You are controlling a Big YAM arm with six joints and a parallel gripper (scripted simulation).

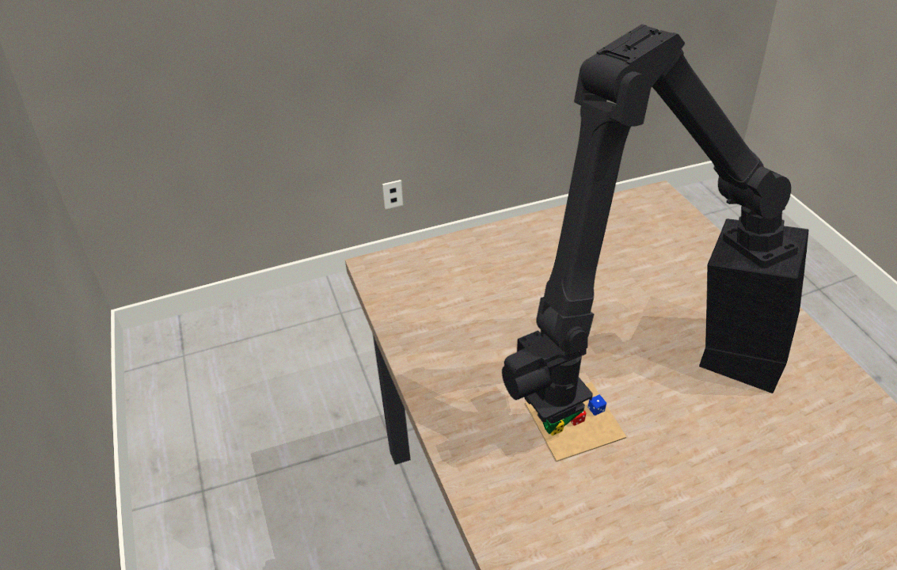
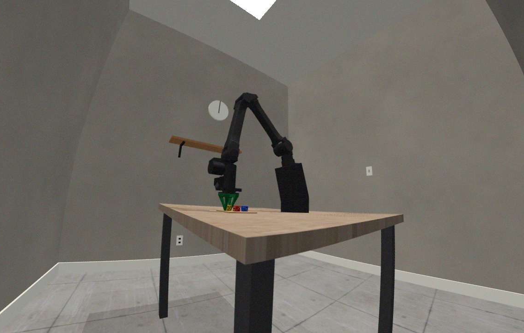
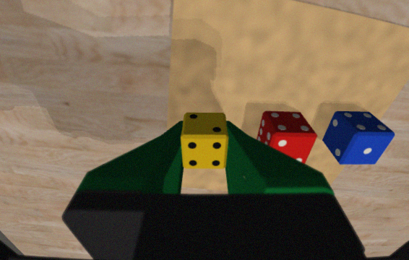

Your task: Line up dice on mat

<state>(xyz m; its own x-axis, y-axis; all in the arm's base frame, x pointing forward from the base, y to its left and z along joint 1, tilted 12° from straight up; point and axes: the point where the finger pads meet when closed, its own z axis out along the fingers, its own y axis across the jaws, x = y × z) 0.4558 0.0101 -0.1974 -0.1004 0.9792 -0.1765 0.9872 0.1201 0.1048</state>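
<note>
Right now my hand is right at the yellow die. From my hand the other things lie so: blue die: 9 cm behind, 1 cm to the right; then red die: 5 cm behind; then tan mat: 5 cm behind, 1 cm below.
</note>
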